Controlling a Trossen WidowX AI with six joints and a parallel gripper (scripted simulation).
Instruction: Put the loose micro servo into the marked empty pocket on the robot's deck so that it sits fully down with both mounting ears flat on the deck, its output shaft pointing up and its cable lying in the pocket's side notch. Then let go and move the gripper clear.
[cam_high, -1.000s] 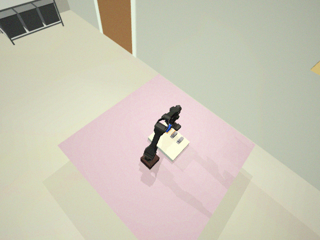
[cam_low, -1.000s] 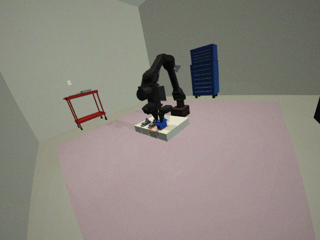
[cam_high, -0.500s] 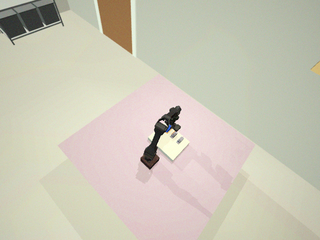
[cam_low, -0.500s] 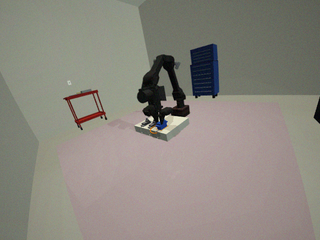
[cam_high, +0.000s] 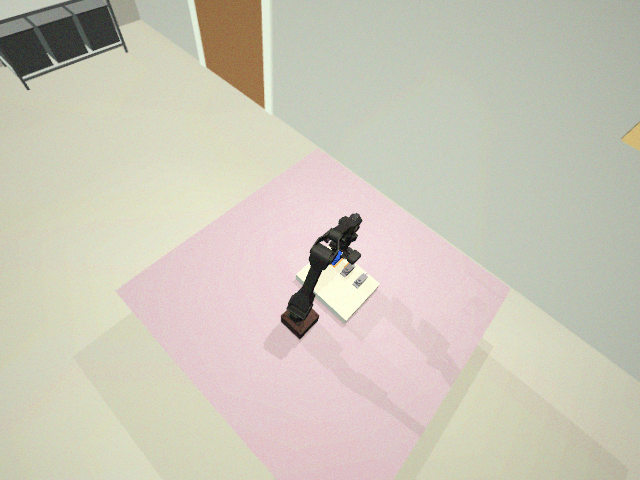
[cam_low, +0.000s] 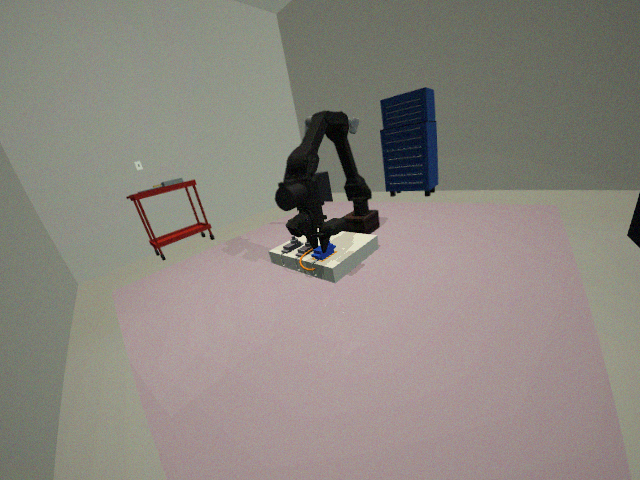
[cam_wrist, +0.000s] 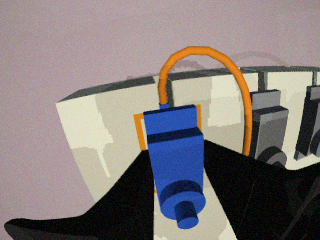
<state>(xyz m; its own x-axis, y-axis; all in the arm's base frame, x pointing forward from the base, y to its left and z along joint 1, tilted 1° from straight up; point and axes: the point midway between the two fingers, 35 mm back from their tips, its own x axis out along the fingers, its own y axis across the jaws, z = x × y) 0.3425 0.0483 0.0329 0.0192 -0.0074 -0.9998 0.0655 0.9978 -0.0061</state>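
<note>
Now: the white deck 130 mm behind my gripper tip, 70 mm to the right of it and 40 mm below it.
</note>
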